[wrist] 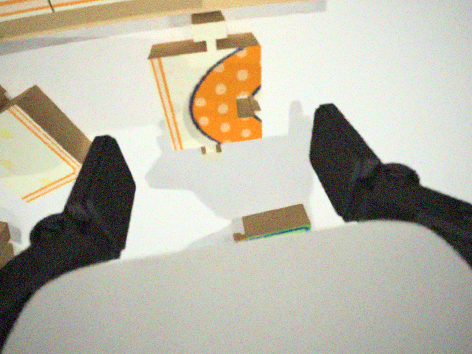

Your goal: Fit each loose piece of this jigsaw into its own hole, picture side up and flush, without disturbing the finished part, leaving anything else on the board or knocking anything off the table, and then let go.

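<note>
In the wrist view, my gripper (pixel 219 146) is open and empty, its black fingers wide apart. A cream piece with an orange dotted arc (pixel 225 102) lies picture side up at the upper middle, between and beyond the fingertips, with tabs at its top and bottom and a notch on its right. A cream corner piece with orange lines (pixel 35 155) lies turned at the left, picture side up, just outside the left finger and partly behind it. Another piece (pixel 276 220) shows its brown side and a thin green and blue edge; the gripper body hides the rest.
The board's wooden rim (pixel 125 19) runs across the top left, with a striped piece edge (pixel 24 7) above it. A brown-sided piece (pixel 4 240) is cut off at the left edge. Gripper shadows fall on the white table between the fingers.
</note>
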